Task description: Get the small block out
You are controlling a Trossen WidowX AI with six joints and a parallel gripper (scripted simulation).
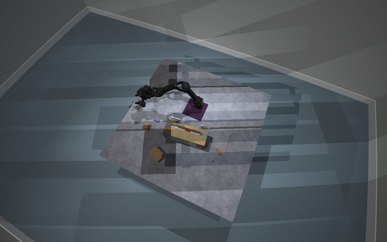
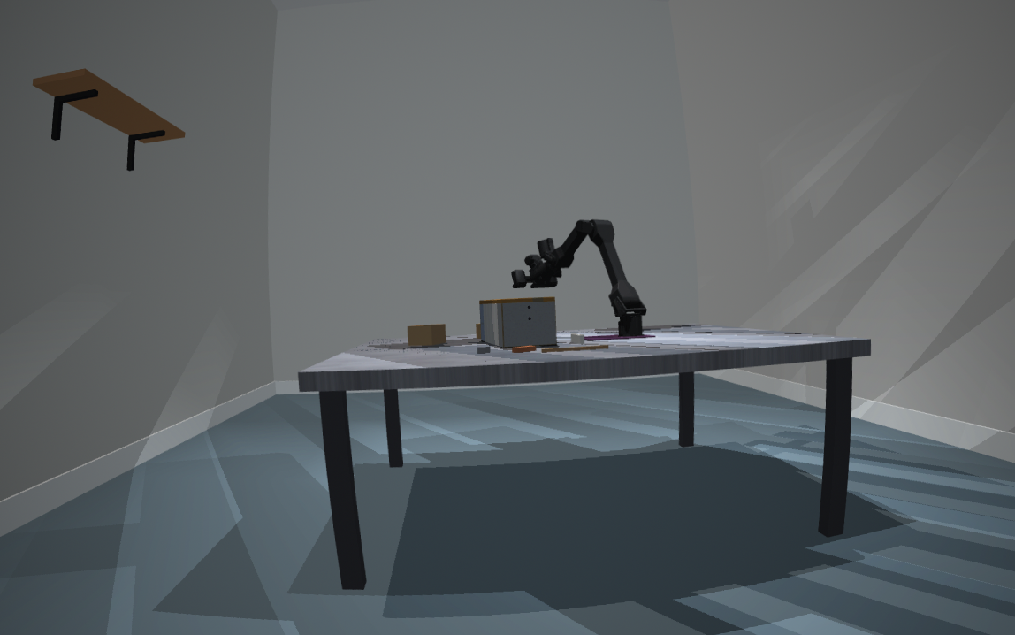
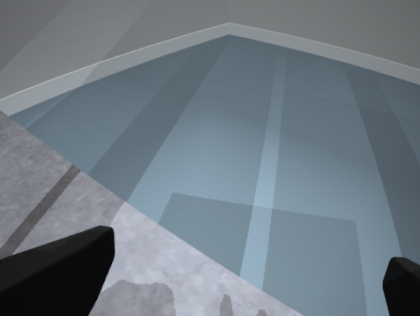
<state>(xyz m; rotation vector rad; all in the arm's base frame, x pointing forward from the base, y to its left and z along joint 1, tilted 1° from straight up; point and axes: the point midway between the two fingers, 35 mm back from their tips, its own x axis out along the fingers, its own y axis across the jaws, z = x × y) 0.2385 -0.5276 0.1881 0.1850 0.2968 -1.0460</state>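
Now: the small red block 70 mm ahead of my gripper tip, 560 mm to the left of it and 90 mm below it. Round my gripper tip: small brown cube 160 mm ahead, 170 mm to the left, 150 mm below; then purple piece 50 mm ahead, 220 mm to the left, 170 mm below; then tan box 360 mm ahead, 390 mm to the left, 140 mm below.
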